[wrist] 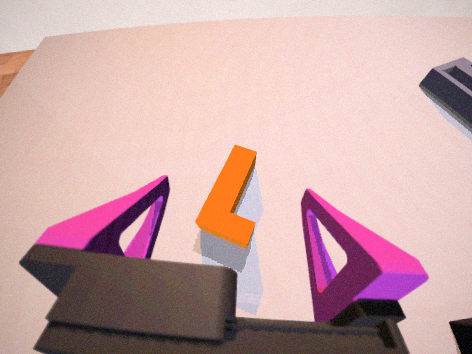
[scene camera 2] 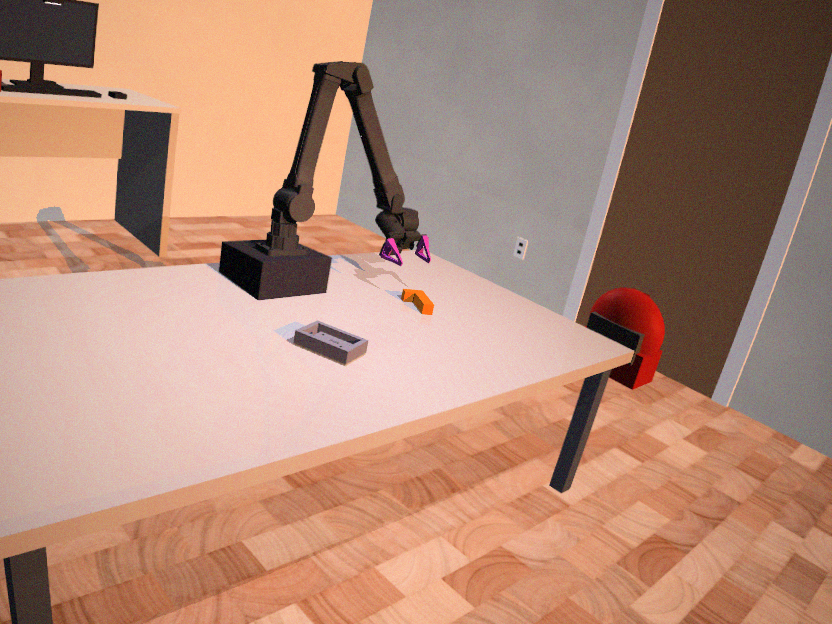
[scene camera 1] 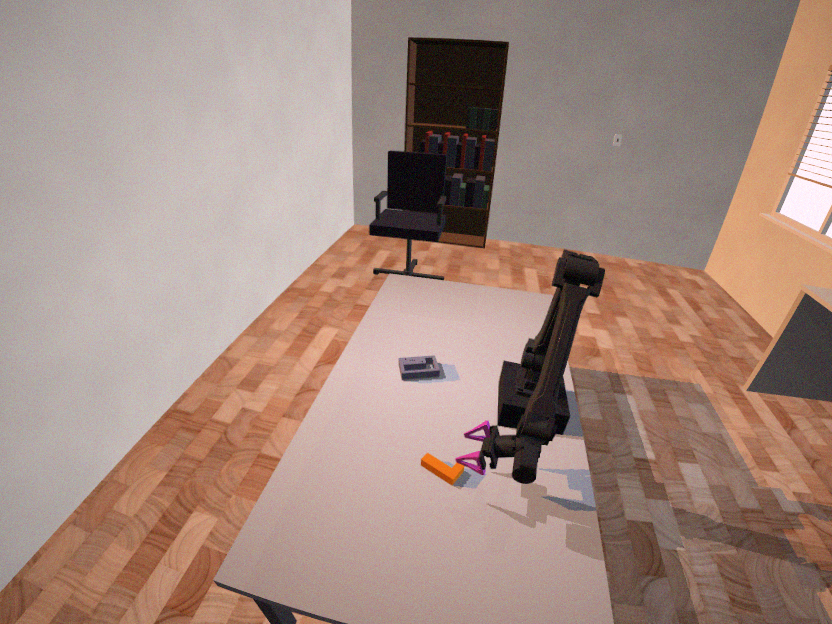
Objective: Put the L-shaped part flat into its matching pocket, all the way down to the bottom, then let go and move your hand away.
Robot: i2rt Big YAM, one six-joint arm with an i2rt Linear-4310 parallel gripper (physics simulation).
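Seen in the pictures: gripper, fingertip midpoint: [wrist: 236, 188] [scene camera 2: 416, 263] [scene camera 1: 460, 447]; arm's base, link origin: [scene camera 2: 281, 251] [scene camera 1: 527, 385].
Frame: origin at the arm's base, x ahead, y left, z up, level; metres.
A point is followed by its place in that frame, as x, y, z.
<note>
The orange L-shaped part [scene camera 1: 436, 466] @[0.223, 0.352, -0.068] [scene camera 2: 422, 302] @[0.244, 0.321, -0.071] [wrist: 222, 197] @[0.197, 0.353, -0.068] lies flat on the table, apart from its pocket. The grey tray [scene camera 1: 420, 376] @[0.377, -0.024, -0.084] [scene camera 2: 321, 347] @[0.419, -0.104, -0.077] [wrist: 445, 90] @[0.401, -0.013, -0.078] with the recessed pocket stands some way off, at the upper right in the wrist view, where it is cut off by the frame edge. The exact pocket outline is too small to make out. My gripper [scene camera 1: 462, 447] @[0.168, 0.335, 0.017] [scene camera 2: 414, 262] @[0.168, 0.335, 0.017] [wrist: 236, 188] @[0.168, 0.335, 0.017] is open, its magenta fingers wide apart with nothing between them. It hangs above the table on the arm-base side of the part, touching neither part nor tray.
The arm's black base box [scene camera 1: 514, 406] @[0.036, 0.112, -0.002] [scene camera 2: 295, 276] @[0.085, 0.004, -0.041] stands on the table [scene camera 1: 376, 537] @[0.314, 0.588, -0.098] [scene camera 2: 168, 403] @[0.520, -0.481, -0.098] near one long edge. An office chair [scene camera 1: 407, 225] and a bookcase stand beyond the table's far end. A desk with a monitor [scene camera 2: 50, 33] stands behind the arm.
</note>
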